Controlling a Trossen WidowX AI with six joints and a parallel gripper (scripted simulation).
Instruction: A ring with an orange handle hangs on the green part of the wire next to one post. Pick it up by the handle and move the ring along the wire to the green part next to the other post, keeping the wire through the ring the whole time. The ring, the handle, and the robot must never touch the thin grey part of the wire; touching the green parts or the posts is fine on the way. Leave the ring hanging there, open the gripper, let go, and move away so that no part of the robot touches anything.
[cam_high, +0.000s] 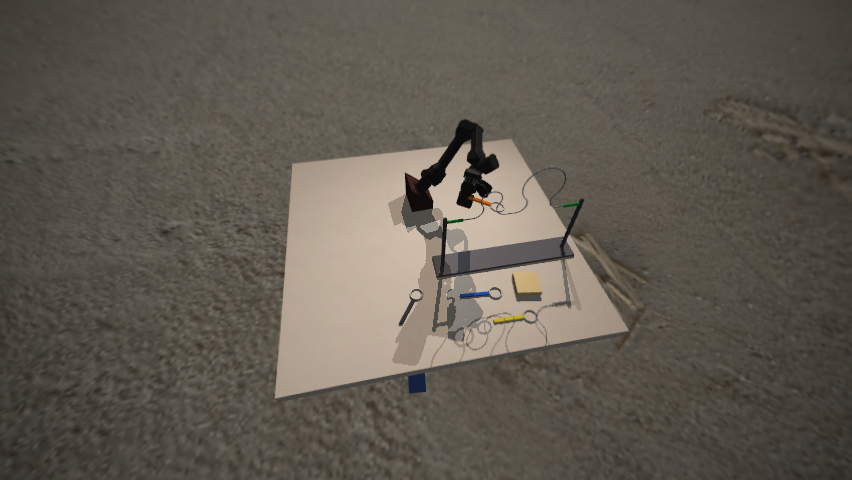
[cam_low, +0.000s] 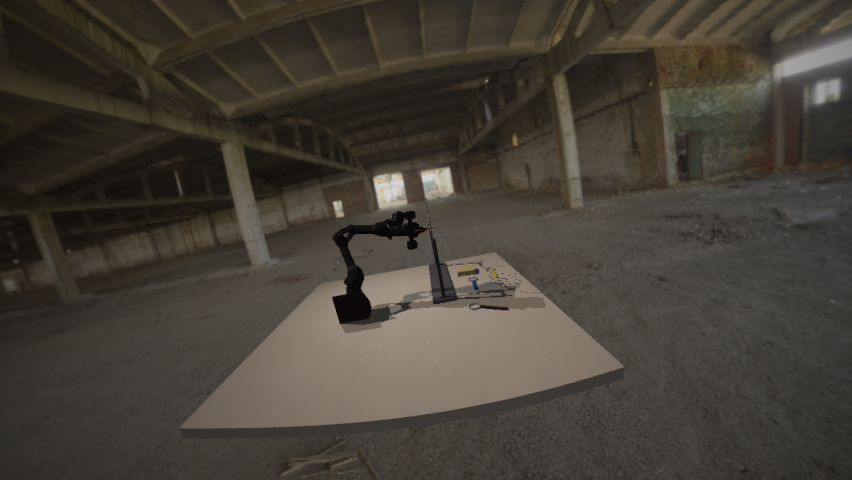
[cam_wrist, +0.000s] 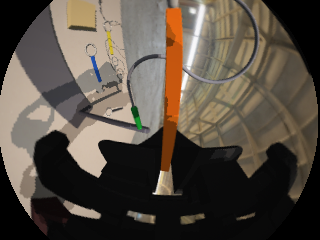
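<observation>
Right now my gripper tip is 9 cm to the right of the orange-handled ring and 1 cm above it. From my gripper tip the other things lie so: tan block (19 cm ahead, 25 cm to the left, 32 cm below); then black-handled ring (18 cm ahead, 23 cm to the right, 33 cm below); then blue-handled ring (20 cm ahead, 7 cm to the left, 33 cm below).
</observation>
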